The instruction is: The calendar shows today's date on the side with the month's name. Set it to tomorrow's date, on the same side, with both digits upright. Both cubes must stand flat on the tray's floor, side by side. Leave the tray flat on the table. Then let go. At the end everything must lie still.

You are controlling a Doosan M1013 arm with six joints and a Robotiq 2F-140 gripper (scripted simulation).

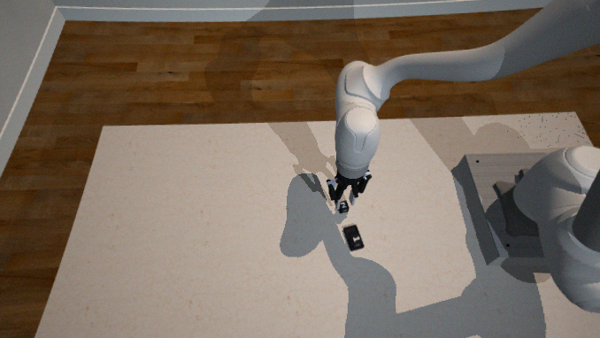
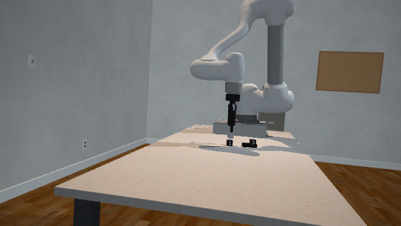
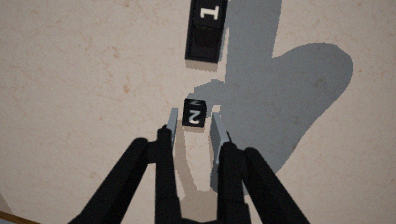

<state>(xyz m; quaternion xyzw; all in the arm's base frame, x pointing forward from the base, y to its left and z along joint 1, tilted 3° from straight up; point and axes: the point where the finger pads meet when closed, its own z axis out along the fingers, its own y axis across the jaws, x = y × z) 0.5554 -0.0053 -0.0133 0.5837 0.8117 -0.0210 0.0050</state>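
The black cube is 60 mm below my hand. From my hand the other things lie so: black tray: 30 mm behind, 100 mm to the left, 60 mm below.
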